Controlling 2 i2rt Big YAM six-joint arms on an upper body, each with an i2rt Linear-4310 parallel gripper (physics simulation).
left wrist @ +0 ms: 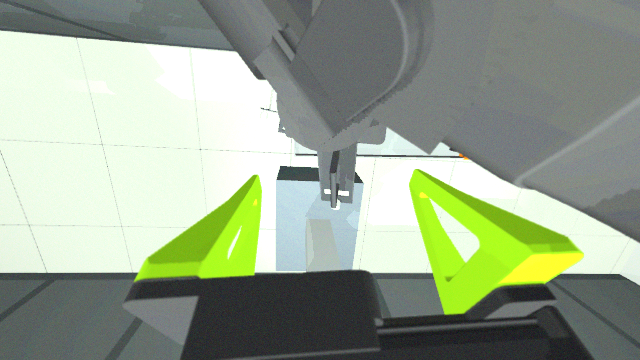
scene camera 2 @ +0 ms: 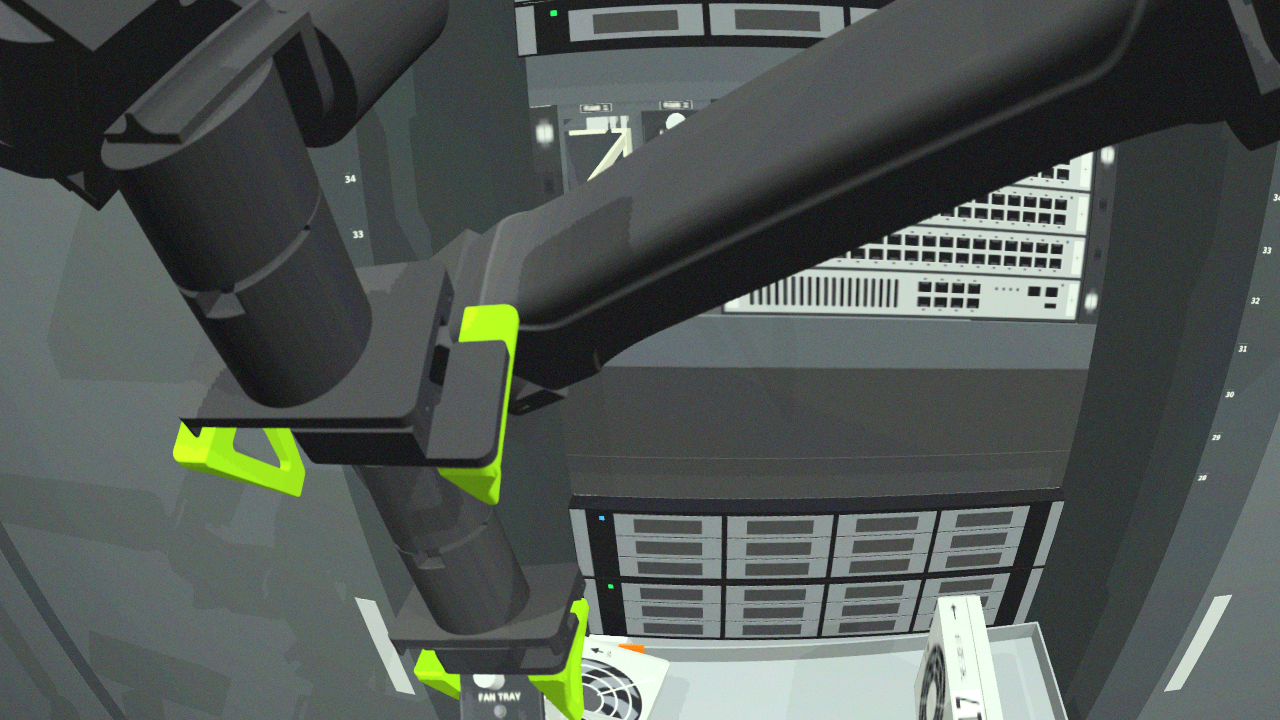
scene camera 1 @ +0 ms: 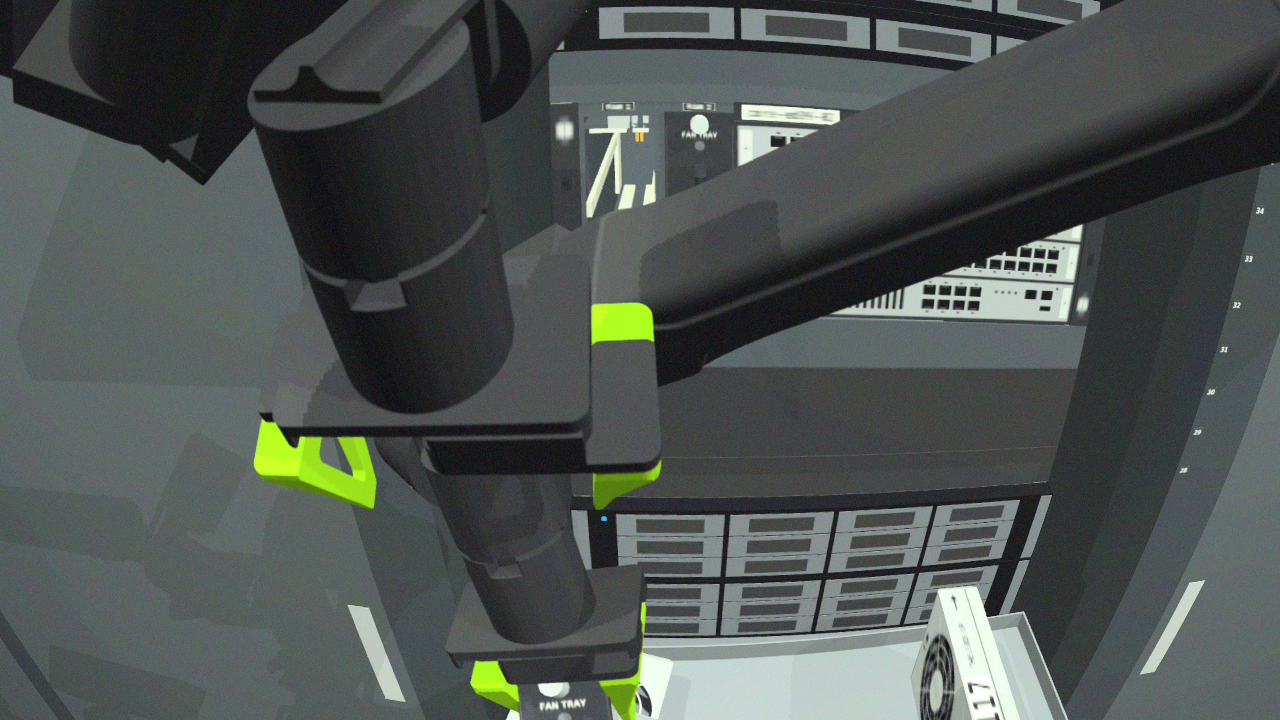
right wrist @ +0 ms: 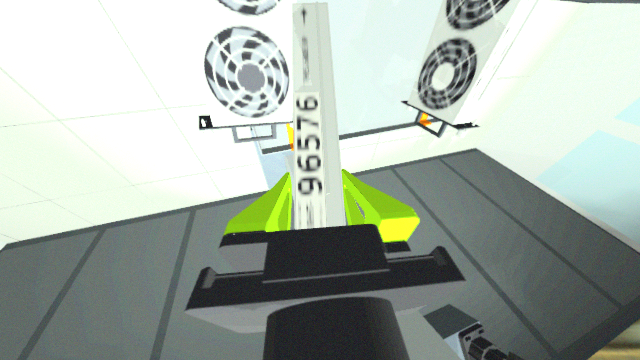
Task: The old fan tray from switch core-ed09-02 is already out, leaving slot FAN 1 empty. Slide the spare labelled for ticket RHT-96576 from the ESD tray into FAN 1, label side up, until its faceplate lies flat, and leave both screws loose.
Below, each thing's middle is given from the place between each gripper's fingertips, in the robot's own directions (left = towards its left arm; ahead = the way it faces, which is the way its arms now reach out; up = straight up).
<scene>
Now: the switch line cards (scene camera 2: 1017,254) 600 mm ahead of my right hand, 250 mm to the right of it and 210 mm above it.
I see my left gripper 630 mm short of the switch line cards and 280 mm to the left of it.
</scene>
